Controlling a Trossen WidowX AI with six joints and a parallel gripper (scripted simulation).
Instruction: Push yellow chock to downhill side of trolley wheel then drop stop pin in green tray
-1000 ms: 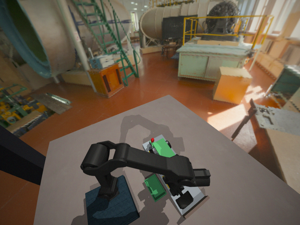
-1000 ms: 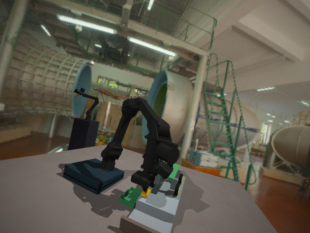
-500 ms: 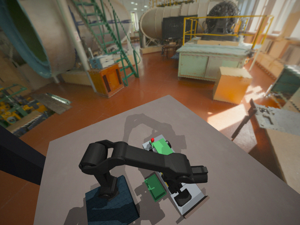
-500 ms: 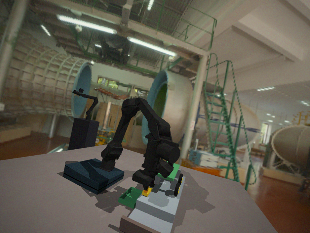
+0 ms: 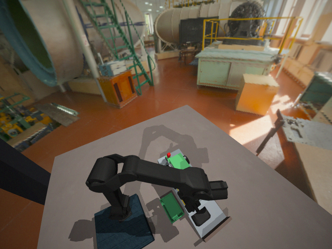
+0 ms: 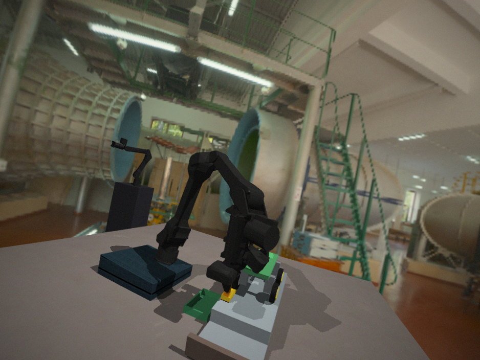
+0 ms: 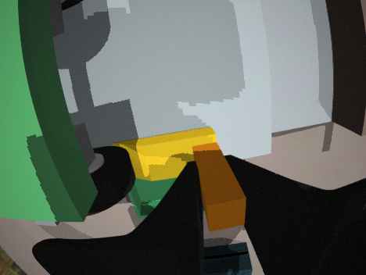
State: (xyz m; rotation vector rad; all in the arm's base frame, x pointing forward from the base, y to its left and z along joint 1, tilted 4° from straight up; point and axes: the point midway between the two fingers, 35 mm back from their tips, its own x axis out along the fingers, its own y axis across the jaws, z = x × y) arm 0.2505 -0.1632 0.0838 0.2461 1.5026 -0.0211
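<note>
Right now the yellow chock is 2 cm to the left of my gripper tip and 1 cm below it. From my gripper tip the other things lie so: grey ramp 8 cm ahead, 10 cm to the left, 4 cm below; green tray 6 cm behind, 4 cm to the left, 10 cm below; trolley 8 cm ahead, 11 cm to the left, 2 cm above.
</note>
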